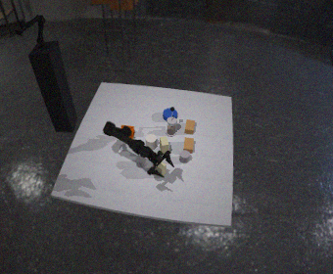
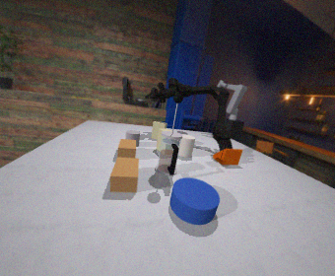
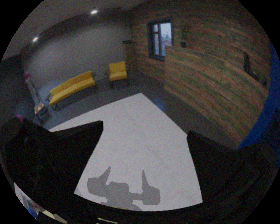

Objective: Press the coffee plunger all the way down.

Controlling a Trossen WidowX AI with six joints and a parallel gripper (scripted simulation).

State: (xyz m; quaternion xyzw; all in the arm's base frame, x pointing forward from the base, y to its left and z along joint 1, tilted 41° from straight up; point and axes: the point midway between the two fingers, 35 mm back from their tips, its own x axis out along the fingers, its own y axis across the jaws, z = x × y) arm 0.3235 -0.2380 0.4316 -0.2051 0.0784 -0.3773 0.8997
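Right now my gripper tip is 20 mm short of the coffee press, 550 mm to the right of it and 110 mm above it. From my gripper tip the other things lie so: blue disc 10 mm ahead, 710 mm to the left, 220 mm below.
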